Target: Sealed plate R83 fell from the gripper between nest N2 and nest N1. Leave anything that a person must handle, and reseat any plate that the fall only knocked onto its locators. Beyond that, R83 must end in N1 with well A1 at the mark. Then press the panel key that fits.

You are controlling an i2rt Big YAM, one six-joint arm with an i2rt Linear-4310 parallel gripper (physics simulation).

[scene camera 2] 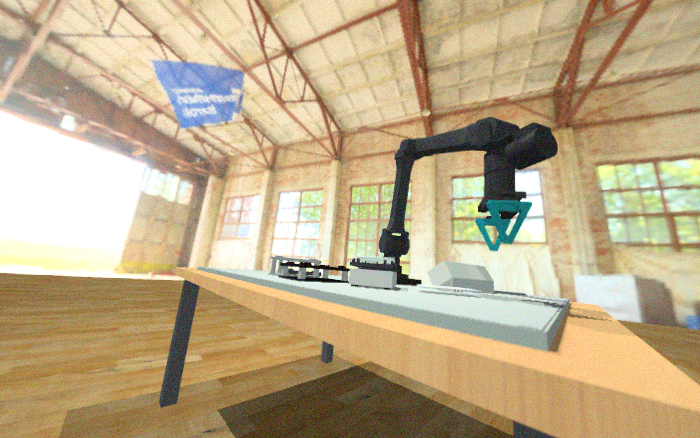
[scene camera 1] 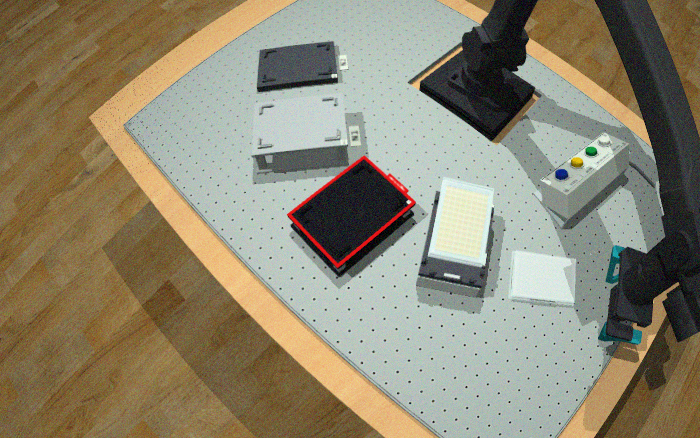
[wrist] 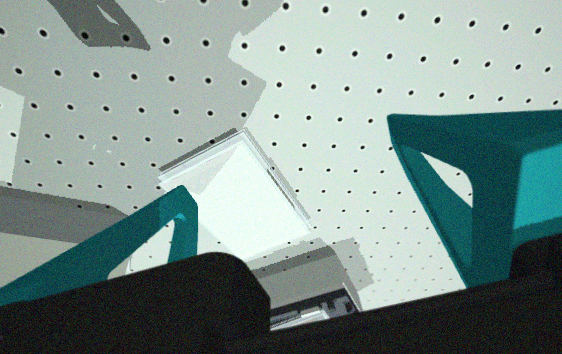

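Pixels of known places: gripper, fingertip midpoint: point(scene camera 2: 499, 247) point(scene camera 1: 605, 310) point(wrist: 283, 164); arm's base, link origin: point(scene camera 1: 480, 87).
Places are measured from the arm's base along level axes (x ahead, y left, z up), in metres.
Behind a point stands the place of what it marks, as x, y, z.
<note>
My gripper point(scene camera 1: 614, 299) {0.299, 0.419, 0.079} point(scene camera 2: 502, 245) {0.299, 0.419, 0.079} point(wrist: 283, 164) {0.299, 0.419, 0.079} is open and empty, high above the pegboard near the table's right edge. A clear-white plate point(scene camera 1: 542, 278) {0.276, 0.303, -0.007} point(wrist: 250, 200) {0.279, 0.318, -0.007} lies flat on the pegboard; in the wrist view my left finger overlaps its edge. A plate with cream wells point(scene camera 1: 460, 224) {0.319, 0.140, 0.054} rests on a dark-topped grey nest point(scene camera 1: 451, 276) {0.389, 0.175, 0.039} point(wrist: 300, 287) {0.327, 0.202, 0.010}, covering most of its top; whether it is fully seated is unclear. A red-edged black nest point(scene camera 1: 356, 206) {0.378, -0.013, 0.019}, a grey nest point(scene camera 1: 299, 123) {0.321, -0.186, 0.038} and a low black nest point(scene camera 1: 296, 66) {0.190, -0.328, -0.005} carry no plate. Plate and nest names are unreadable.
A sloped grey panel point(scene camera 1: 585, 178) {0.096, 0.278, 0.061} point(scene camera 2: 459, 274) {0.122, 0.295, 0.027} has blue point(scene camera 1: 561, 174) {0.115, 0.235, 0.050}, yellow point(scene camera 1: 576, 162) {0.068, 0.248, 0.050}, green point(scene camera 1: 591, 151) {0.020, 0.264, 0.050} and white point(scene camera 1: 603, 139) {-0.033, 0.276, 0.047} keys. The arm's black base point(scene camera 1: 477, 100) {0.043, 0.015, 0.007} stands behind the nests. Wooden edging point(scene camera 1: 330, 356) borders the pegboard.
</note>
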